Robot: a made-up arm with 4 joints.
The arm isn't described. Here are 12 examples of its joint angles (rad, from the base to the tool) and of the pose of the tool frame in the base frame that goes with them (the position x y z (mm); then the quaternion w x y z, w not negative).
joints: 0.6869 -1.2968 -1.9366 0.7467
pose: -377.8 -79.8 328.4 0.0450 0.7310 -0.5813 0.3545
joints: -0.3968 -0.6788 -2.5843 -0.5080
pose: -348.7 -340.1 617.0 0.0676 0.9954 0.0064 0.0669
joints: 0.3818 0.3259 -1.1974 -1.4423
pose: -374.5 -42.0 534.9 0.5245 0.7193 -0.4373 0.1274
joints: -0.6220 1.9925 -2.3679 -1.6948
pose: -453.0 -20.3 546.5 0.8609 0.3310 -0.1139 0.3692
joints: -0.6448 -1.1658 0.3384 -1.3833
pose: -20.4 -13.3 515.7 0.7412 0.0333 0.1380 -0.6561
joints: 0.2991 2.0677 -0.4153 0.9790
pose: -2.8 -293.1 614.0 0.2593 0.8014 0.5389 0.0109
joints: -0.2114 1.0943 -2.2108 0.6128
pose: -167.0 -124.5 204.3 0.0154 0.1803 -0.5658 0.8045
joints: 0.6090 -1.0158 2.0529 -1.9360
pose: 13.5 -212.2 625.2 0.1402 -0.1174 -0.6665 -0.7227
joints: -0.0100 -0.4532 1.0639 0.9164
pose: -327.0 -143.4 227.0 0.8194 -0.4971 -0.2080 0.1955
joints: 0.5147 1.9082 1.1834 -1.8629
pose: -306.3 23.1 370.2 0.7335 -0.3785 0.5594 0.0761
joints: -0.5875 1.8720 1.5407 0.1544
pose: -70.1 -317.3 591.9 0.0183 -0.5783 -0.5941 -0.5588
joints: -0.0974 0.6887 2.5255 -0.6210
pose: -187.0 -360.4 501.4 0.0892 0.5717 0.3328 0.7446
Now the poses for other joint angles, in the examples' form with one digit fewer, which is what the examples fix.
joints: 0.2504 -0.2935 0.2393 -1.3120
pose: -110 -2 643 0.542 0.401 -0.558 -0.485
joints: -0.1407 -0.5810 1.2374 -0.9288
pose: -12 -59 414 0.692 -0.251 -0.435 -0.518
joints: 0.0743 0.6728 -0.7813 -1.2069
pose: -335 71 523 0.499 0.539 -0.679 0.019
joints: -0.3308 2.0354 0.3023 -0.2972
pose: 0 -38 583 0.050 0.313 0.944 0.086
